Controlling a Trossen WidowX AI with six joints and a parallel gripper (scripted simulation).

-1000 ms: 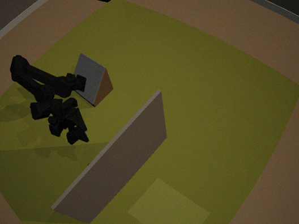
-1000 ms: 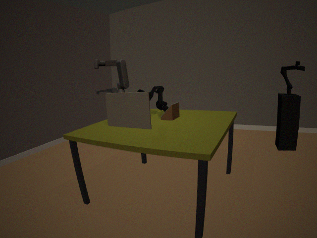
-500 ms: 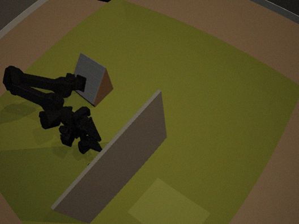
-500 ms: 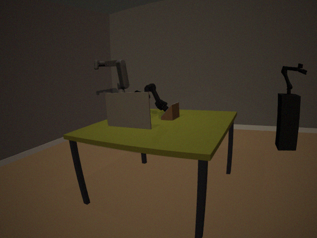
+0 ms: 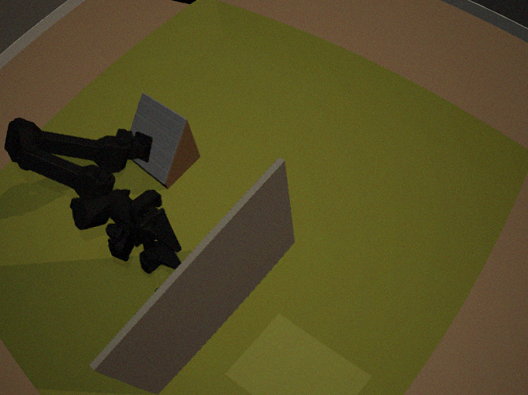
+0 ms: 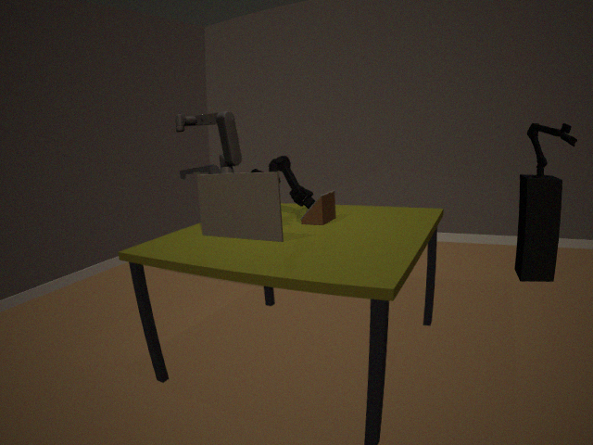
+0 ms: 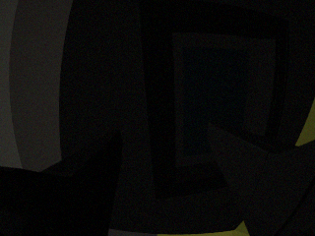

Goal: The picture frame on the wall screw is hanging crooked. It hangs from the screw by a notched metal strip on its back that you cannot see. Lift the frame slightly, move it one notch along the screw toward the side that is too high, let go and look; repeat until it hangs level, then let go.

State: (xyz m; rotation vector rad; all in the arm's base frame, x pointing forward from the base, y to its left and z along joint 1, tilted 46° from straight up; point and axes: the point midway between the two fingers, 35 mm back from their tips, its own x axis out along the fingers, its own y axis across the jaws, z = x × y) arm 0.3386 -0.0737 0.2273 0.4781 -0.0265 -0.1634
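Right now my gripper tip is 5 cm above the dark picture frame, 4 cm short of it and 2 cm to the left of it. From my gripper tip the other things lie so: upright board 6 cm below, 5 cm ahead, 2 cm to the right.
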